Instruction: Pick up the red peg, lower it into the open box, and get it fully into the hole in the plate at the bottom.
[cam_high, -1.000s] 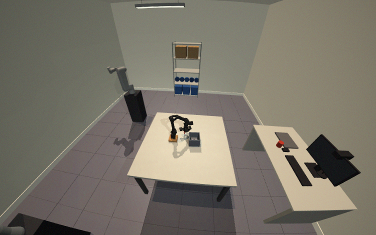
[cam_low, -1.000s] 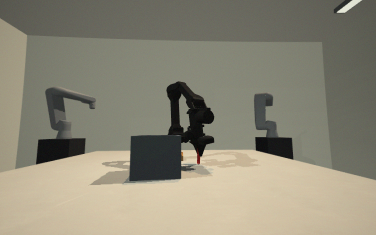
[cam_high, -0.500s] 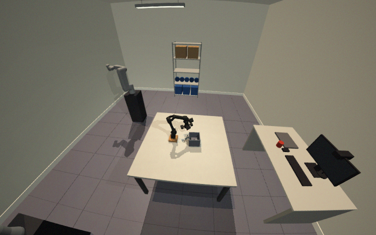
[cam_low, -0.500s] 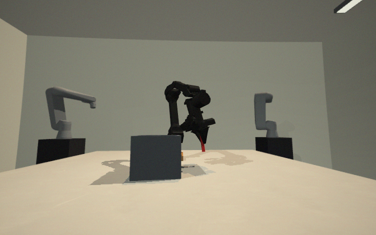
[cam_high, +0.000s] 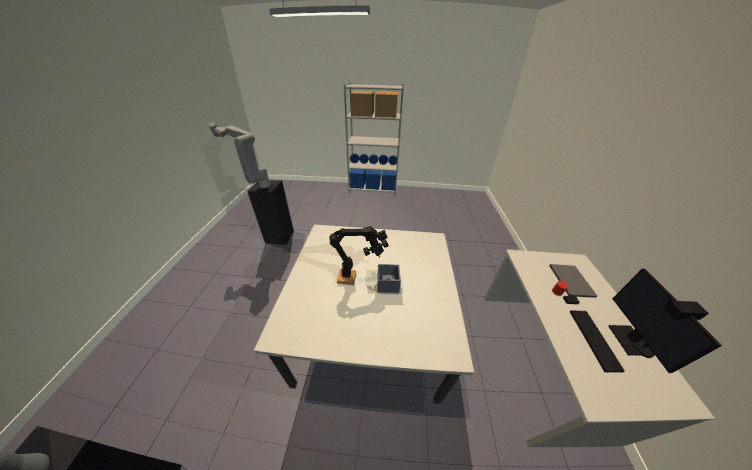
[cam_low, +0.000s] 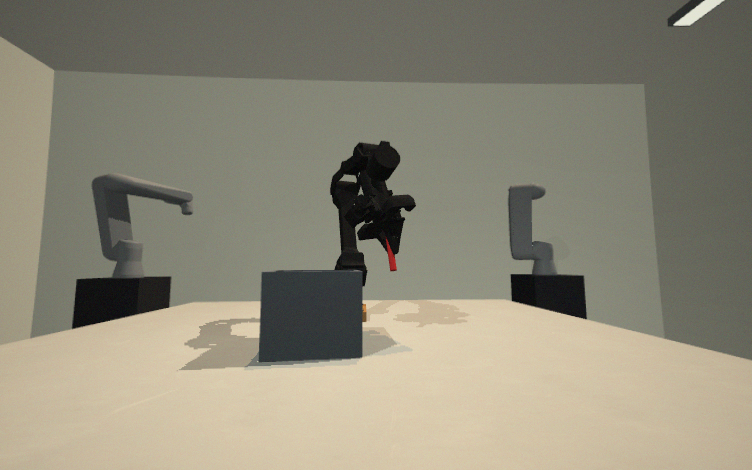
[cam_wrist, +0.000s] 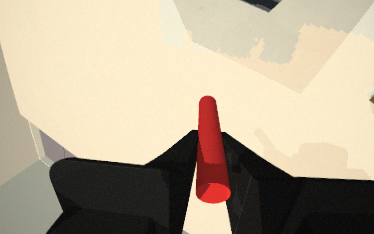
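Right now the plate is 90 mm ahead of my gripper tip, 160 mm to the right of it and 120 mm below it. The rest, counted from my gripper tip: red peg (10 mm to the right, 10 mm above).
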